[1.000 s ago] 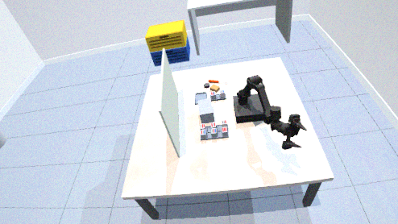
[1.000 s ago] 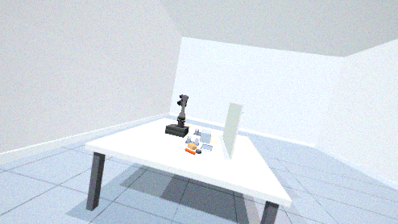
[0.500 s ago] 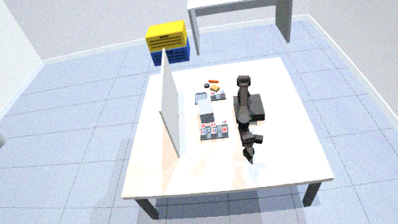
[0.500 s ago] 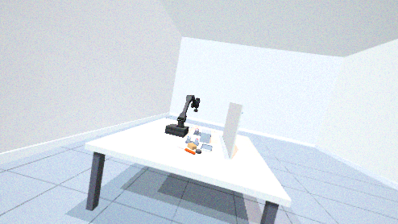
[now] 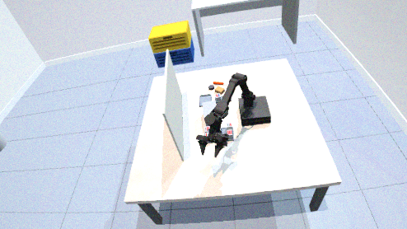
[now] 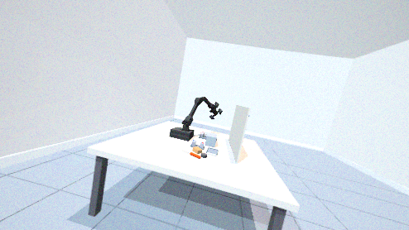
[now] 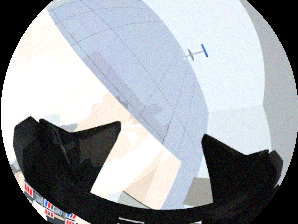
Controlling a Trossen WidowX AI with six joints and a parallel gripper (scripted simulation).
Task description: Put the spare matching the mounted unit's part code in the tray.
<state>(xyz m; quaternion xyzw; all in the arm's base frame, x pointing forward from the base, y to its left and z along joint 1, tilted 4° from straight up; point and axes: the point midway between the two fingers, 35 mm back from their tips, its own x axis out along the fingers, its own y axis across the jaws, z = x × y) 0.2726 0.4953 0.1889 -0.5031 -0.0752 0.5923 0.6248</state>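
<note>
Now: gripper tip 24 cm short of the upright panel, 49 cm to the left of it and 1 cm above it.
</note>
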